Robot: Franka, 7 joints.
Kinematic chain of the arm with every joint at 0, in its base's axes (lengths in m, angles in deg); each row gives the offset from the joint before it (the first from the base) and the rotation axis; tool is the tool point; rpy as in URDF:
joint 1: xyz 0 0 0.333 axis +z
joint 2: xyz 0 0 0 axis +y
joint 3: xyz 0 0 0.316 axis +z
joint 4: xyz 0.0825 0 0 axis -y
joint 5: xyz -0.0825 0 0.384 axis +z
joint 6: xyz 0 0 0 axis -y
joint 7: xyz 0.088 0 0 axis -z
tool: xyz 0 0 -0.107 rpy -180 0 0
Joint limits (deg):
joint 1: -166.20..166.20
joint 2: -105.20..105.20
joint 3: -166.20..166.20
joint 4: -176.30..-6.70
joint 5: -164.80..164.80
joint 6: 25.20..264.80
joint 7: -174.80..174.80
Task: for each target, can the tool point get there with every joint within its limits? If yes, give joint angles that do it. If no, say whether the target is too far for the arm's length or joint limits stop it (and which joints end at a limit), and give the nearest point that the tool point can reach.
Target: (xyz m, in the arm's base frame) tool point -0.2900 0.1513 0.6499
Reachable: yes | joints -117.94 -86.07 -30.85 -142.84 79.12 201.25 -108.95
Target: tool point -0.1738 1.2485 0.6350
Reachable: no: too far | nearest point -0.1150 0.8263 0.5329 | short by 0.438 m
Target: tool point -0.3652 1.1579 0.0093
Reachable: no: too far | nearest point -0.2493 0.7905 0.1120 | short by 0.399 m
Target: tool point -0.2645 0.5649 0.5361
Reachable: yes | joints -26.33 -88.92 77.80 -61.86 -50.79 49.47 -82.43
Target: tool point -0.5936 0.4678 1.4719
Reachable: no: too far | nearest point -0.3726 0.2936 1.0478 | short by 0.509 m
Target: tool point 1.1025 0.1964 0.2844
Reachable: no: too far | nearest point 0.8438 0.1503 0.2958 | short by 0.263 m
